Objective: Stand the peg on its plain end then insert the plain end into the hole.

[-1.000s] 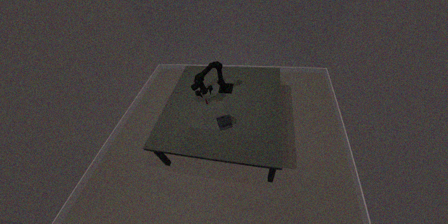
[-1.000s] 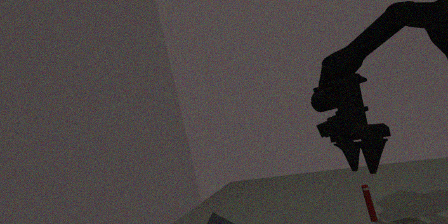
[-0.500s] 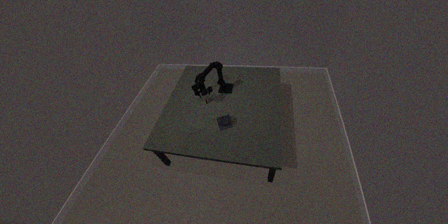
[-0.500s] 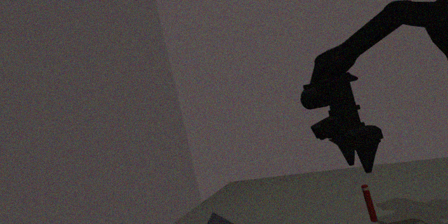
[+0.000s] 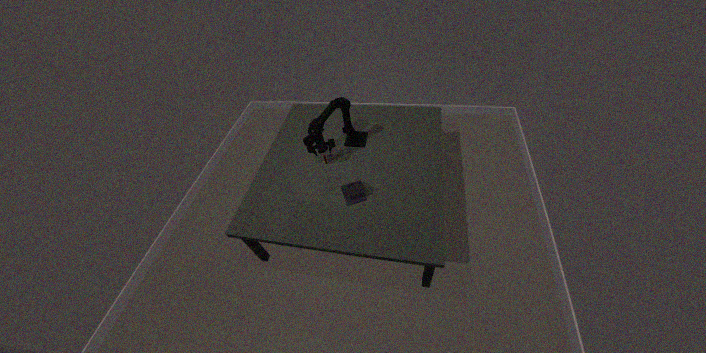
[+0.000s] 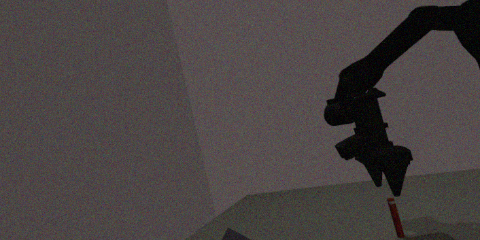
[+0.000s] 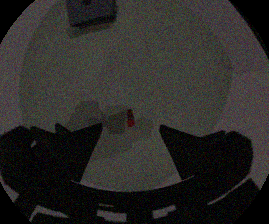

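The peg lies 40 mm below my gripper tip. From my gripper tip the other things lie so: sloped panel (210 mm ahead, 270 mm to the left, 40 mm below).
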